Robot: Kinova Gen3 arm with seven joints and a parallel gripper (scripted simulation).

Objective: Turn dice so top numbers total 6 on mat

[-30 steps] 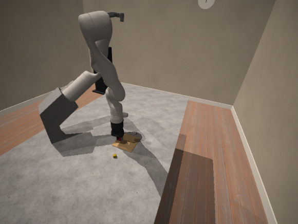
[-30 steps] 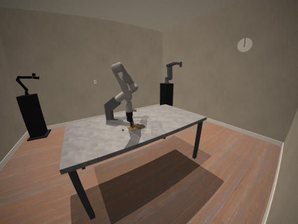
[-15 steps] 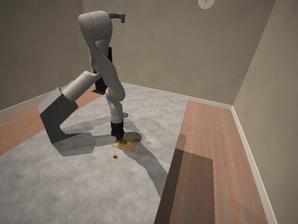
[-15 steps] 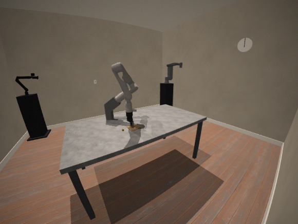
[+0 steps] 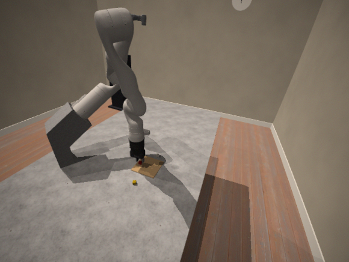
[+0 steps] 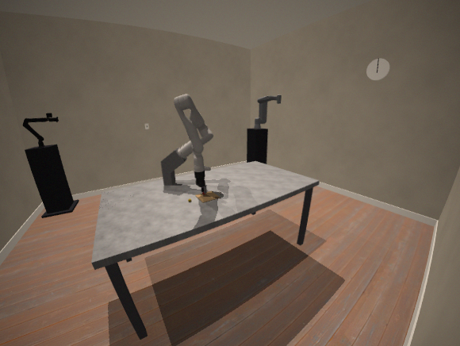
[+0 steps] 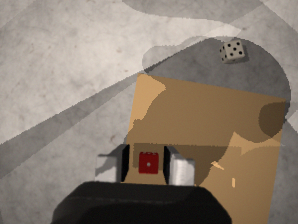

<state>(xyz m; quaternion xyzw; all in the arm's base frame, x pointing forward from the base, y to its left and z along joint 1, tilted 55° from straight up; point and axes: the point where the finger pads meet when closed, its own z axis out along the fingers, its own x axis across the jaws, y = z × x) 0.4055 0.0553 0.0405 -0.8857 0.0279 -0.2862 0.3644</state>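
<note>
My gripper is now 2 cm above the red die. Round my hand: tan mat: 5 cm ahead, 3 cm below, 1 cm to the left; white die: 11 cm to the left, 5 cm ahead, 3 cm below; yellow die: 13 cm to the right, 6 cm ahead, 3 cm below.
</note>
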